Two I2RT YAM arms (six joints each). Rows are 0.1 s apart.
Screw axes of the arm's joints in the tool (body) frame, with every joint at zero. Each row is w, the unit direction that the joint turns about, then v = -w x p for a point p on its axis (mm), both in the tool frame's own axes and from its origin. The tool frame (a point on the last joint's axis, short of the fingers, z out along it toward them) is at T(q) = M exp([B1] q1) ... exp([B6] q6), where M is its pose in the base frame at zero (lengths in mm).
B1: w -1 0 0 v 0.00 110.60 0.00
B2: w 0 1 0 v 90.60 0.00 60.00
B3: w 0 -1 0 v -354.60 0.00 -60.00
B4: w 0 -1 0 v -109.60 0.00 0.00
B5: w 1 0 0 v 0.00 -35.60 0.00
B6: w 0 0 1 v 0.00 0.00 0.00
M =
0 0 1 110.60
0 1 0 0.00
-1 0 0 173.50
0 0 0 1
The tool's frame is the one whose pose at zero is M.
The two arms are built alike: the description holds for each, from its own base.
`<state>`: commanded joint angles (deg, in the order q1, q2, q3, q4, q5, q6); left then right.
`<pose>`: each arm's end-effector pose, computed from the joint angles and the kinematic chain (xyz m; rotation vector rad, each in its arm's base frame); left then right.
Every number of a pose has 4 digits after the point. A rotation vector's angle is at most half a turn.
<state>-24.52 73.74 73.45 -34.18 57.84 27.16 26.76 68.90 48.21 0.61 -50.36 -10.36</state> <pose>0.2313 -0.1386 0.3731 1.3559 1.5028 -1.0499 0.2253 0.1443 0.2962 -1.1482 1.5372 1.0300</pose>
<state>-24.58 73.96 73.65 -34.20 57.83 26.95 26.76 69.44 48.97 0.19 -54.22 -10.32</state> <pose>0.2321 -0.1393 0.3732 1.3545 1.5061 -1.0530 0.2252 0.1459 0.2984 -1.1848 1.5074 1.0949</pose>
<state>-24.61 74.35 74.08 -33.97 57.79 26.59 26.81 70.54 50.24 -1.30 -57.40 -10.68</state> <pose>0.2338 -0.1402 0.3742 1.3509 1.5069 -1.0543 0.2268 0.1482 0.2994 -1.2181 1.4960 1.1525</pose>
